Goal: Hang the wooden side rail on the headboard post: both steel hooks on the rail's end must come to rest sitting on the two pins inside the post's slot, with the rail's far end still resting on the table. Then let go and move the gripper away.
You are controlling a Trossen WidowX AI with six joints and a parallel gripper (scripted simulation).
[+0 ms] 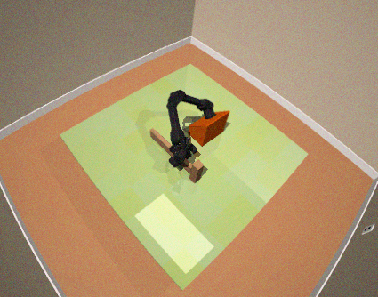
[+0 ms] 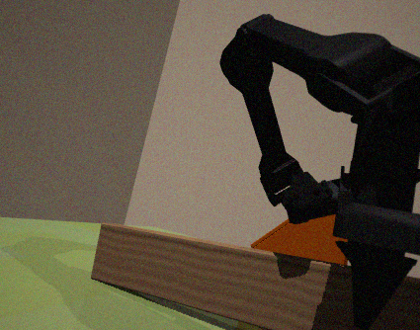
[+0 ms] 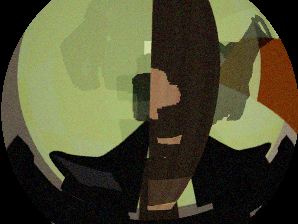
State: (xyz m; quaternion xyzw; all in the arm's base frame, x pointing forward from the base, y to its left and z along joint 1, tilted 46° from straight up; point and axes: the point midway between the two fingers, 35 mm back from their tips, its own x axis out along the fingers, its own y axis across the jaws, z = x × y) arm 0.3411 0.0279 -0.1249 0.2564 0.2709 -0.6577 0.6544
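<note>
Now: gripper tip 12 cm to the right of the headboard post and 4 cm below it.
</note>
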